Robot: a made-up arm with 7 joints. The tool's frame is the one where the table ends. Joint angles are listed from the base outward.
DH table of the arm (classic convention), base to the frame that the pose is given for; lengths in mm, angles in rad. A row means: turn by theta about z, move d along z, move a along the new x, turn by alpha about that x. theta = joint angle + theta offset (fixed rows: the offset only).
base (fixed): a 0  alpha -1.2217  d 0  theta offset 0
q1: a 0  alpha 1.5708  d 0  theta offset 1.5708
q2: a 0  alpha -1.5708  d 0  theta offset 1.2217
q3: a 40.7  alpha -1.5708  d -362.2  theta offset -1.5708
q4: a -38.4  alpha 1.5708  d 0  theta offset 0
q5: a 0  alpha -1.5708  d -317  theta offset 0
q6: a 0  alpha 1.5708  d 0  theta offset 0
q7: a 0  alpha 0  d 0  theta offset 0
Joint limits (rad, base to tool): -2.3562..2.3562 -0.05..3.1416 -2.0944..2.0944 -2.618..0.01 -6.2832..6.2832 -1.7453..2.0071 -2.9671..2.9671
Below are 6 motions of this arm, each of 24 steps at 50 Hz.
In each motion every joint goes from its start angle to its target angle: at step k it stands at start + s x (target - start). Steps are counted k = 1, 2, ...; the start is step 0. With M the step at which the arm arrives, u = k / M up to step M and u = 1 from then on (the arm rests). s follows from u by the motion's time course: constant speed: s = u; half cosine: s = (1 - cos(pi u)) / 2; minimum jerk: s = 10 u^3 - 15 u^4 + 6 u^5.
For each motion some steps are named. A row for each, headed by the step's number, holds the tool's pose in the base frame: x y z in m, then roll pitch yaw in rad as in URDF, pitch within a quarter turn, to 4 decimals.
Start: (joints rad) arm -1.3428 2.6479 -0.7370 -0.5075 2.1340 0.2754 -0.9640
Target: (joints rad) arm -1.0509 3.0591 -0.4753 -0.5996 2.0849 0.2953 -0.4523
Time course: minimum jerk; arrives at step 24
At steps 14, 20, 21, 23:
14: -0.3898 0.2916 0.4665 -2.8886 -0.6638 -1.7761
20: -0.3953 0.1954 0.5078 -2.8804 -0.5222 -1.8129
21: -0.3950 0.1892 0.5103 -2.8813 -0.5133 -1.8150
23: -0.3947 0.1842 0.5122 -2.8821 -0.5062 -1.8166

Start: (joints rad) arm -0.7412 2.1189 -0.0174 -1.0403 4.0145 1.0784 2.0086
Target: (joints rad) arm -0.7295 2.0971 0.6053 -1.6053 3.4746 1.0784 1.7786
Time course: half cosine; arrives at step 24
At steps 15, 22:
15: 0.0911 0.2576 0.4948 -1.9618 0.7226 -0.3234
22: 0.0433 0.1940 0.4932 -1.6368 0.5390 -0.1063

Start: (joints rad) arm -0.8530 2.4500 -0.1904 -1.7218 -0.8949 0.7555 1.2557
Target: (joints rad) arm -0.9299 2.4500 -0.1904 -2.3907 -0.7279 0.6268 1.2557
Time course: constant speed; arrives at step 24
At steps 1, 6, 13, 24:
1: 0.1444 0.1939 0.4345 2.9653 0.3152 -1.3955
6: 0.1517 0.1630 0.4065 2.8458 0.3773 -1.5182
13: 0.1544 0.1226 0.3625 2.6580 0.4460 -1.7005
24: 0.1412 0.0692 0.2847 2.3232 0.5018 -2.0039

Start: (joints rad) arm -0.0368 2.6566 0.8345 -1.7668 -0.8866 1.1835 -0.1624
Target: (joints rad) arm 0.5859 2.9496 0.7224 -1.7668 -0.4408 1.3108 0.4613
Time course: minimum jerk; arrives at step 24
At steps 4, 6, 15, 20, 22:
4: 0.2360 -0.0825 0.4252 -2.5647 0.0815 -0.5210
6: 0.2559 -0.0857 0.4129 -2.6043 0.1528 -0.5490
15: 0.4081 -0.0973 0.2594 3.0657 0.6007 -0.9837
20: 0.4476 -0.0947 0.1843 2.7343 0.6320 -1.2117
22: 0.4517 -0.0942 0.1743 2.6922 0.6297 -1.2392

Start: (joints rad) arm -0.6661 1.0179 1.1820 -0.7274 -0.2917 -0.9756 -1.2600
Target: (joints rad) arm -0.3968 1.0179 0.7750 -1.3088 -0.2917 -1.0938 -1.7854
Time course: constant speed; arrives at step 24
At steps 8, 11, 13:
8: 0.2843 0.5776 0.0087 3.0713 0.1834 -0.4547
11: 0.2862 0.5665 0.0213 -3.1185 0.2584 -0.3808
13: 0.2885 0.5579 0.0288 -3.0505 0.3012 -0.3311

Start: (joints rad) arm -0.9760 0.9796 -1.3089 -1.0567 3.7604 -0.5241 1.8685
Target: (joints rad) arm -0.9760 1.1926 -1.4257 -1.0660 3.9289 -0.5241 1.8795
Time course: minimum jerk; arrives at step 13
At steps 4, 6, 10, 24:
4: 0.5469 0.2040 -0.2278 0.6000 0.6724 -2.0037
6: 0.5372 0.2342 -0.2208 0.5778 0.6745 -1.9619
10: 0.5145 0.2908 -0.2052 0.5416 0.6796 -1.8736
24: 0.5101 0.3004 -0.2022 0.5362 0.6805 -1.8572

